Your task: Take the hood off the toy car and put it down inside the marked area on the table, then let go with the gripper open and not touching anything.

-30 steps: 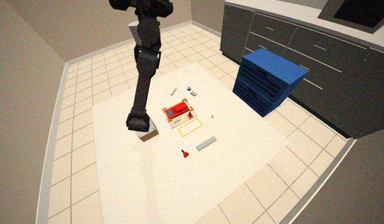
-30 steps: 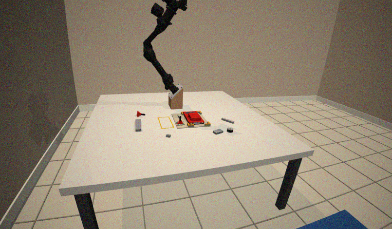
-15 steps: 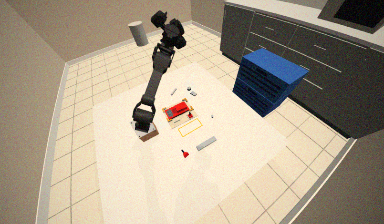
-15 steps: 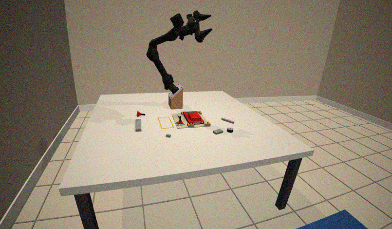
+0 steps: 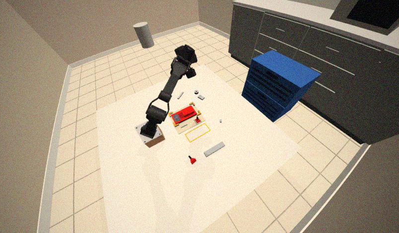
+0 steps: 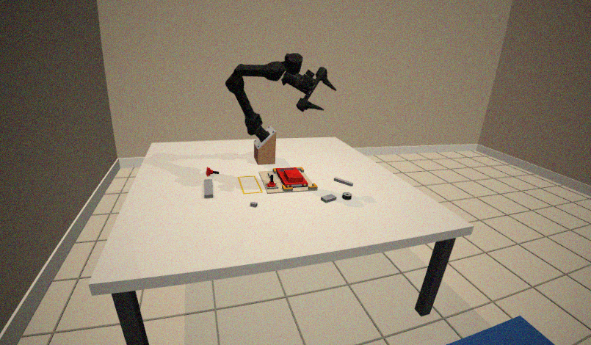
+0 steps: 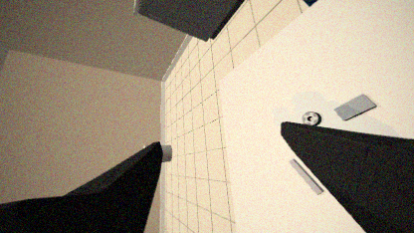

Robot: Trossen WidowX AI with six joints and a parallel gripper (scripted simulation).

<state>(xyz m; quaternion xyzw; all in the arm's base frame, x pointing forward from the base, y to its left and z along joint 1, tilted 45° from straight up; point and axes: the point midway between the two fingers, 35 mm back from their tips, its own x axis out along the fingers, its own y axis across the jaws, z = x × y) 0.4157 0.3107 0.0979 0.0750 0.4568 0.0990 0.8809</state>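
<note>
Right now my gripper tip is 37 cm above the red hood, 12 cm past it and 10 cm to the left of it. The rest, counted from my gripper tip: dark ring: 40 cm below, 10 cm to the left, 7 cm ahead; then long grey bar: 48 cm to the right, 40 cm below, 10 cm behind.
</note>
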